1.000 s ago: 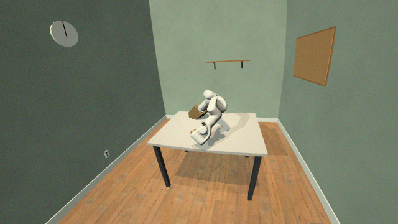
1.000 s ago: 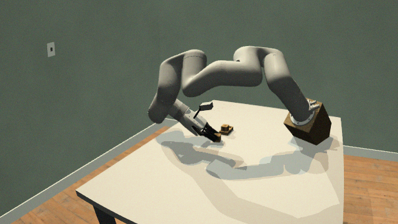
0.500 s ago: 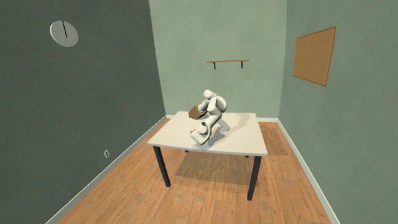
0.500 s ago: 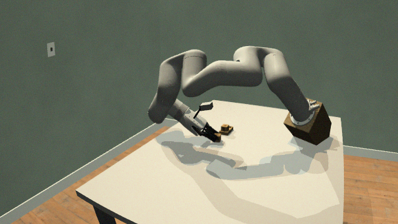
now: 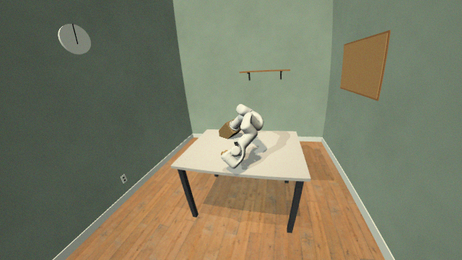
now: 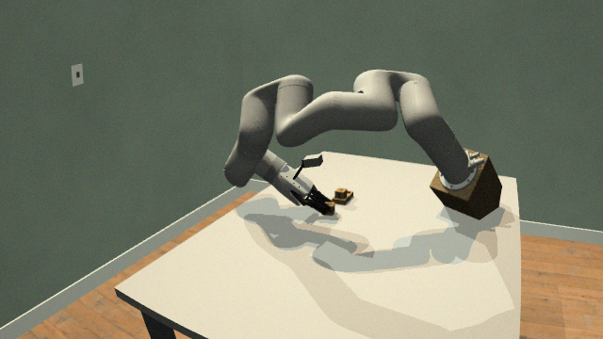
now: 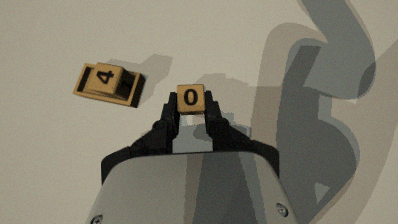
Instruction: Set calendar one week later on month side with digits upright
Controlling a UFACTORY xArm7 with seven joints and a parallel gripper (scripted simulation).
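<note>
Right now my hand is 2 cm past the digit cube and 1 cm above it. The rest, counted from my hand: wooden calendar tray: 1 cm behind, 11 cm to the right, 2 cm below.
</note>
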